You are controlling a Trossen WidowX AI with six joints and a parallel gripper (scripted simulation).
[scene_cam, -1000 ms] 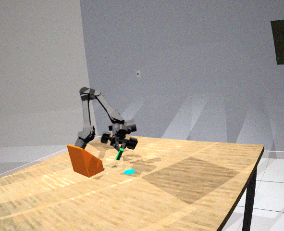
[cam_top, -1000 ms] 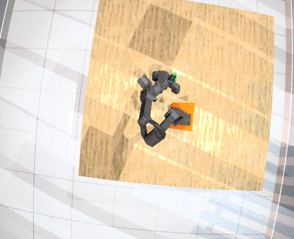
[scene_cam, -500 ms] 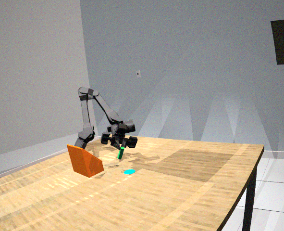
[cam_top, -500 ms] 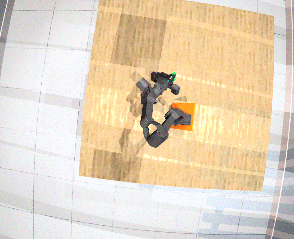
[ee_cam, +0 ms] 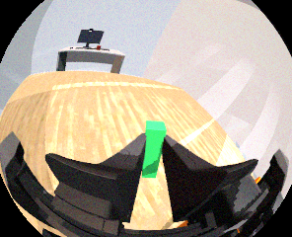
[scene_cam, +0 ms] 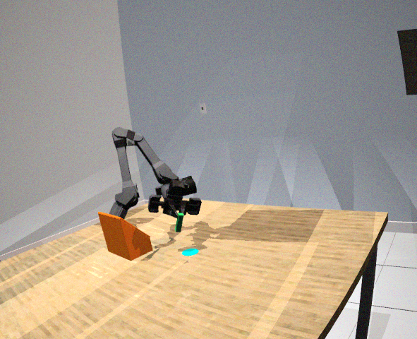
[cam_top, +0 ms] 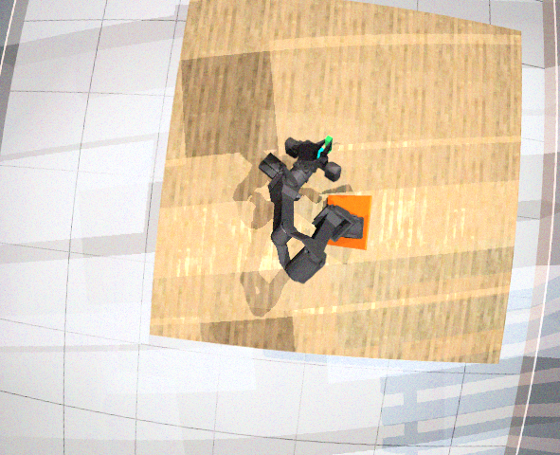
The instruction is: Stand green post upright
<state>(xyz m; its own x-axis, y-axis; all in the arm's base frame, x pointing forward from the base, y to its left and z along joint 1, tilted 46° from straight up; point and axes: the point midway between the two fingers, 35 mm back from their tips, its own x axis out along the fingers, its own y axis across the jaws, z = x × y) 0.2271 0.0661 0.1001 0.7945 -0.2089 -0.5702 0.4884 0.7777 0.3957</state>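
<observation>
The cyan circle lies 14 cm below my gripper tip, 2 cm to the left of it and 1 cm behind it. Also, from my gripper tip: green post: 2 cm below, 1 cm behind.
</observation>
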